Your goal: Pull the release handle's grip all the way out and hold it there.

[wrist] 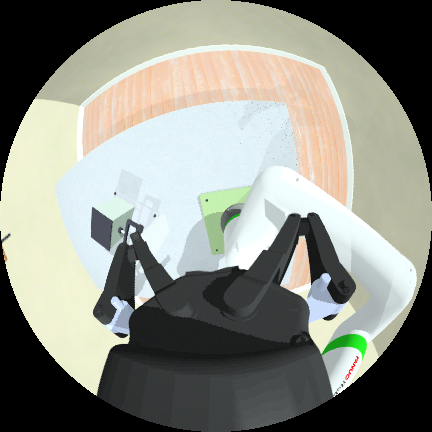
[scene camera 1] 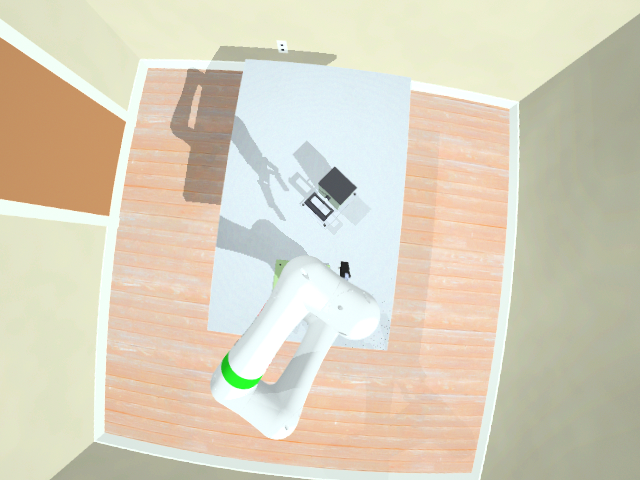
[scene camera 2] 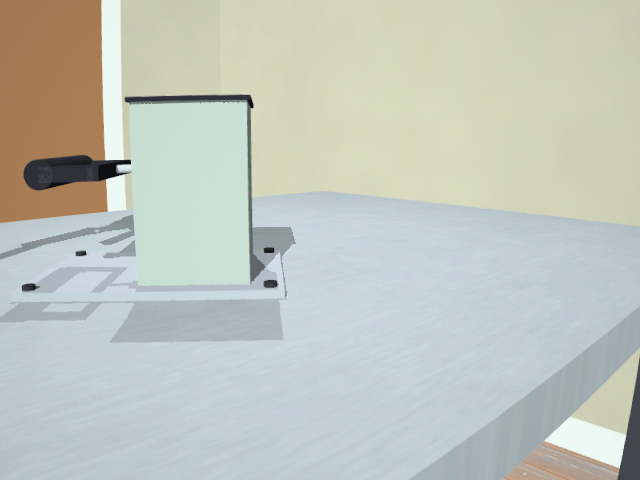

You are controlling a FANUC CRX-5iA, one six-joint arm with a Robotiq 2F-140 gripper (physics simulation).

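The release handle's black frame-shaped grip [scene camera 1: 311, 207] [scene camera 2: 67, 171] [wrist: 136, 225] stands out from one side of the pale green housing [scene camera 1: 337, 186] [scene camera 2: 191, 191] [wrist: 122, 216], which has a dark lid. A short white rod [scene camera 2: 124, 168] shows between grip and housing. The housing stands on a thin pale base plate [scene camera 2: 93, 297] with black bolts. My gripper [wrist: 214, 214] is wide open and empty. In the wrist view one fingertip overlaps the grip's image, but the gripper does not show beside the grip in either scene view. In scene camera 1 the arm hides most of the gripper.
The white arm [scene camera 1: 279, 320] [wrist: 390, 260] bends over the near part of the pale table [scene camera 1: 320, 103] [scene camera 2: 413, 335]. Its green mounting plate [scene camera 1: 275, 284] [wrist: 212, 220] is partly hidden under it. Walls surround the room, and arm shadows fall on the table left of the handle.
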